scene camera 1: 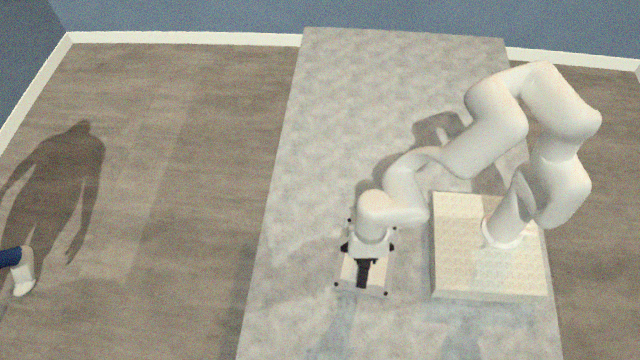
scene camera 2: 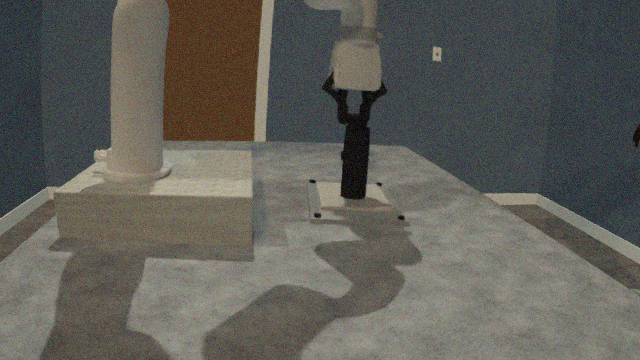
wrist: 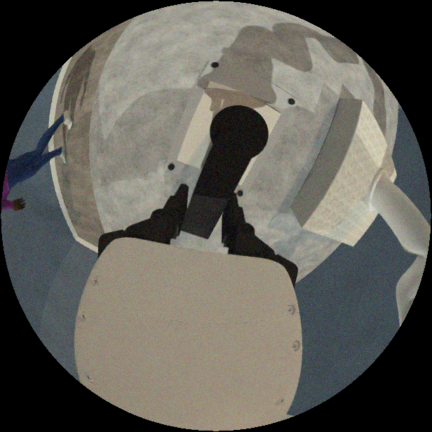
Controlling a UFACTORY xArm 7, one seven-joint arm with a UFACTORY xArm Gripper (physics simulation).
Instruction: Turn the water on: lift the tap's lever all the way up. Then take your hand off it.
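Pixels of known places: gripper, fingertip midpoint: [scene camera 1: 365, 259]; arm's base at its link origin: [scene camera 1: 501, 230] [scene camera 2: 137, 172].
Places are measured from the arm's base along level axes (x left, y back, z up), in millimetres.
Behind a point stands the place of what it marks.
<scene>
The black tap [scene camera 1: 363, 276] {y -393, x 205, z 8 mm} [scene camera 2: 354, 162] {y -386, x 86, z 10 mm} [wrist: 227, 167] stands upright on a cream plate [scene camera 1: 348, 271] {y -439, x 171, z -61 mm} [scene camera 2: 327, 194] {y -343, x 112, z -61 mm} [wrist: 191, 142] with black studs around its corners. Its lever [wrist: 204, 216] is the dark grey flat piece at the near end of the tap in the wrist view. My gripper [scene camera 2: 355, 120] {y -394, x 179, z 69 mm} [wrist: 206, 200] is at the top of the tap, with one finger on each side of the lever, and is shut on it. In scene camera 2 the fingers largely hide the lever; its exact tilt cannot be told. In scene camera 1 my hand covers the fingers.
The pale block [scene camera 1: 460, 250] {y -124, x 82, z 1 mm} [scene camera 2: 150, 215] {y -59, x -120, z -32 mm} [wrist: 345, 172] carries the arm's base, beside the tap. The arm arches over the table [scene camera 1: 320, 125] {y -622, x -385, z -75 mm} [scene camera 2: 475, 280] {y -510, x -227, z -75 mm}. A person in blue trousers [scene camera 1: 9, 257] [wrist: 32, 167] is beyond the table's side.
</scene>
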